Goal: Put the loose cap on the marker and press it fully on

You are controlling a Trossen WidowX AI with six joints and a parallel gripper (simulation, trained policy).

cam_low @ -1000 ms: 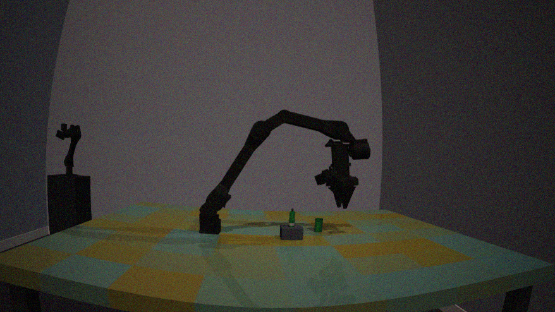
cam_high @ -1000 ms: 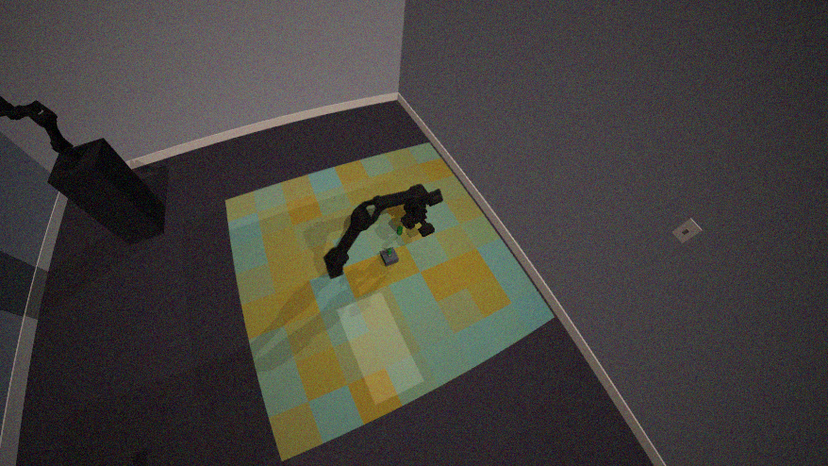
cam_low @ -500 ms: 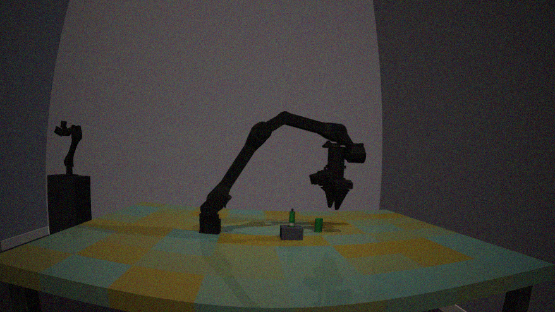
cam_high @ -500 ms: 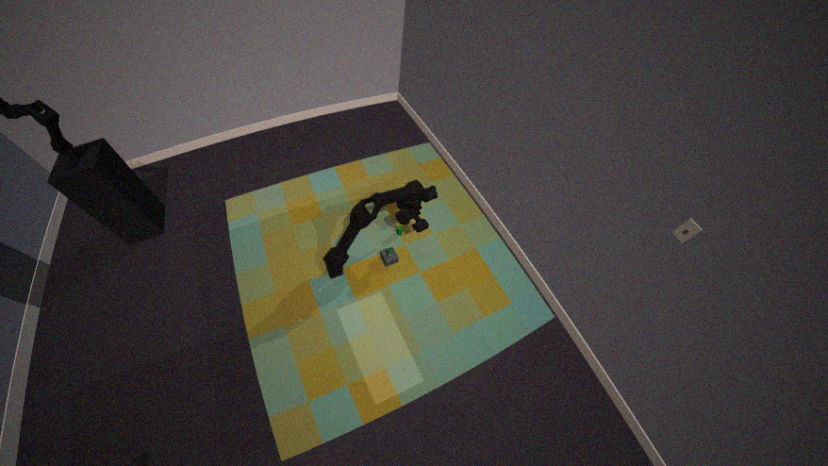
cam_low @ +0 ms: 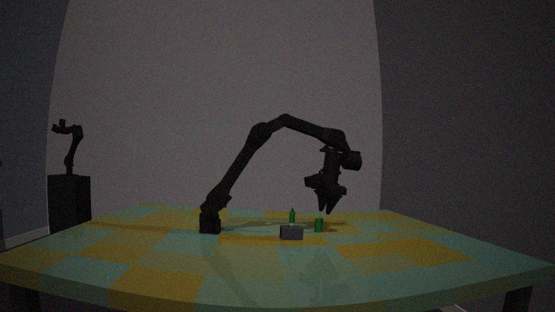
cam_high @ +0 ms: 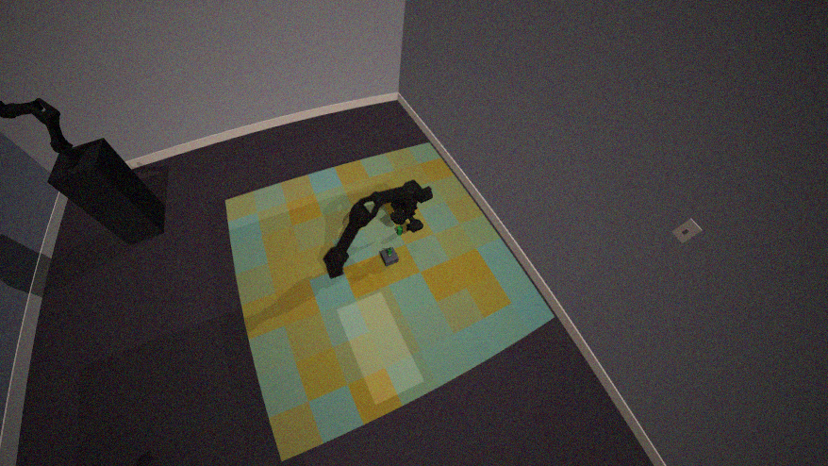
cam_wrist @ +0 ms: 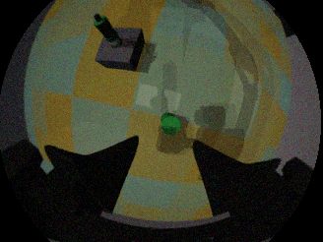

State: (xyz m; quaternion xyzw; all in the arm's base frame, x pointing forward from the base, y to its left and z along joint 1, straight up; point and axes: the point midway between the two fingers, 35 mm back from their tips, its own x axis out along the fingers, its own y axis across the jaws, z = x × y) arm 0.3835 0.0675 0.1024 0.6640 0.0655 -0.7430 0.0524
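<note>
Now: the green cap 40 mm below my gripper tip and 10 mm behind it. The rest, counted from my gripper tip: green marker (120 mm behind, 110 mm to the right); grey holder block (120 mm behind, 110 mm to the right, 50 mm below).
</note>
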